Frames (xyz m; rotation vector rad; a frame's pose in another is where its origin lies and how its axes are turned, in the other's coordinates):
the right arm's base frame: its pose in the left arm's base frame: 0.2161 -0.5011 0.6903 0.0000 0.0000 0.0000
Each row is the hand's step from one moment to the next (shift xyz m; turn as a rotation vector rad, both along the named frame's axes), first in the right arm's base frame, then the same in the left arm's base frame.
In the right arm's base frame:
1: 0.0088 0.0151 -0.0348 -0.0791 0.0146 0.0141
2: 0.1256 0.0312 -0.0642 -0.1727 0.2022 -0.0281
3: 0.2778 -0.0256 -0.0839 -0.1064 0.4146 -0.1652
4: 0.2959 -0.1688 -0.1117 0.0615 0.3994 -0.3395
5: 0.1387 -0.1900 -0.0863 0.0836 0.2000 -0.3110
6: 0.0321 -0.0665 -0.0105 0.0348 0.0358 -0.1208
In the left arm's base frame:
1: 0.0088 0.0151 -0.0348 -0.0791 0.0146 0.0141
2: 0.1256 0.0312 -0.0642 -0.1727 0.2022 -0.0281
3: 0.2778 -0.0256 -0.0839 -0.1064 0.4146 -0.1652
4: 0.2959 -0.1688 -0.1117 0.0615 0.3994 -0.3395
5: 0.1387 -0.1900 -0.0863 0.0836 0.2000 -0.3110
6: 0.0321 -0.0665 -0.0105 0.0348 0.0358 -0.1208

